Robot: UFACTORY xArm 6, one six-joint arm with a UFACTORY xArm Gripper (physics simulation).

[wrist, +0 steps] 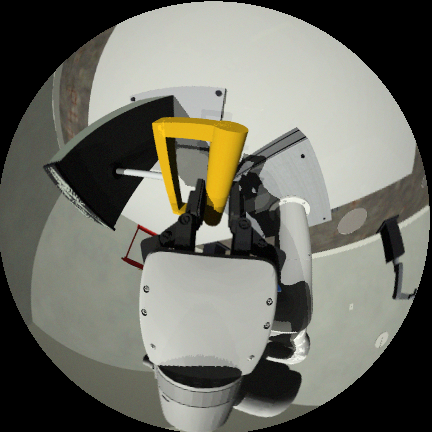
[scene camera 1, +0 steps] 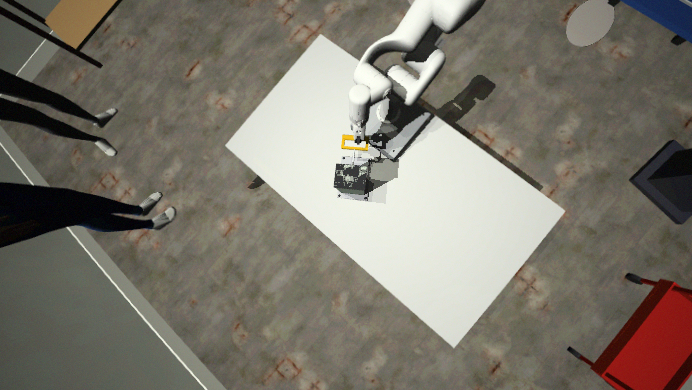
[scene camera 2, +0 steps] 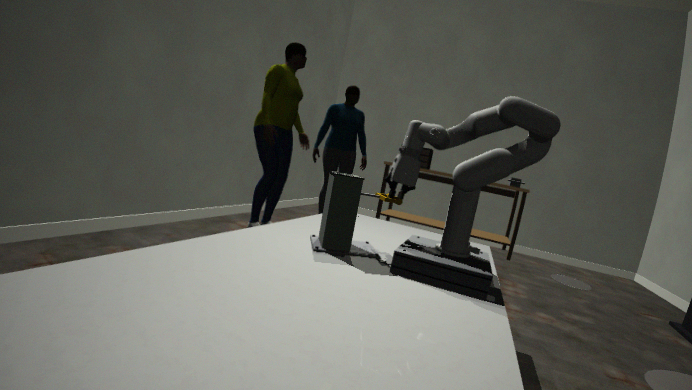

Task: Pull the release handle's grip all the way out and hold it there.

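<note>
The release handle's yellow grip (scene camera 1: 352, 148) (scene camera 2: 382, 196) (wrist: 227, 155) is a rectangular loop with one thick round bar. It stands out from the dark box-shaped housing (scene camera 1: 351, 182) (scene camera 2: 341, 215) (wrist: 125, 145) on a thin pale rod (scene camera 2: 369, 194) (wrist: 140, 173), with a length of rod showing between them. My gripper (scene camera 1: 358, 141) (scene camera 2: 398, 194) (wrist: 217, 188) points down and is shut on the thick bar, with one finger inside the loop and one outside. The grip is level, well above the table. The fingertips' far ends are partly hidden in the scene views.
The housing's base plate (scene camera 2: 316, 244) (wrist: 195, 95) is fixed on the white table (scene camera 1: 425, 225) (scene camera 2: 200, 320). My arm's base (scene camera 2: 440, 270) stands close by on the grip's side. Two people (scene camera 2: 282, 95) (scene camera 2: 345, 125) stand beyond the table. A red cart (scene camera 1: 650, 330) is on the floor.
</note>
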